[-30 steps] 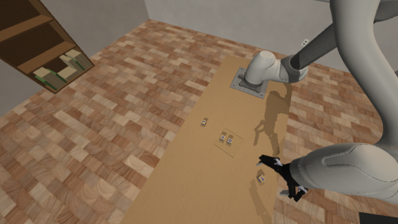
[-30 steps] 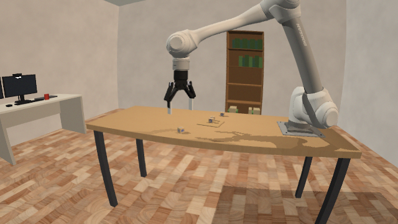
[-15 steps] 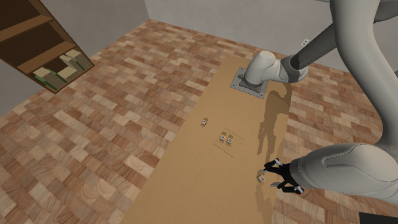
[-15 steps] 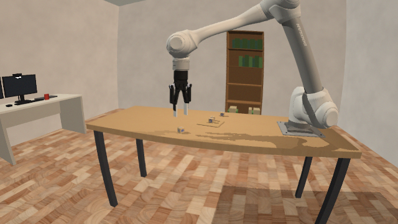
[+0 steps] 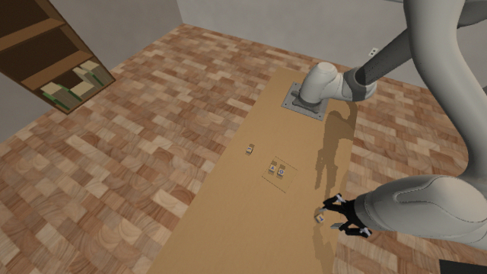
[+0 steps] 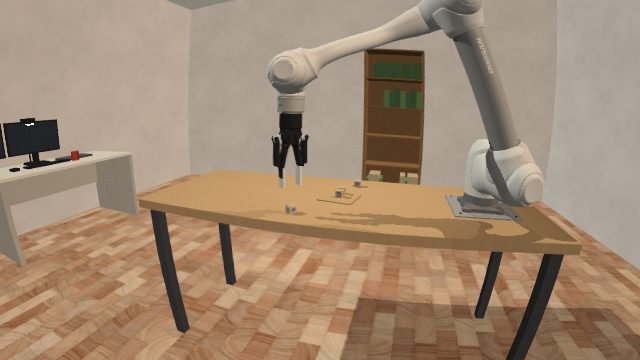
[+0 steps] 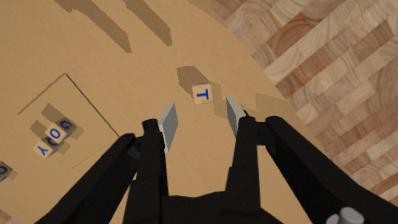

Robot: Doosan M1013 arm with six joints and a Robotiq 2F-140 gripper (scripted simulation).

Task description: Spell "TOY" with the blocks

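Right now my hand is 11 cm above the T block. From my hand the other things lie so: O block (23 cm to the right, 11 cm below, 11 cm behind); then thin mat (23 cm to the right, 12 cm below, 11 cm behind); then Y block (28 cm to the right, 11 cm below, 11 cm behind).
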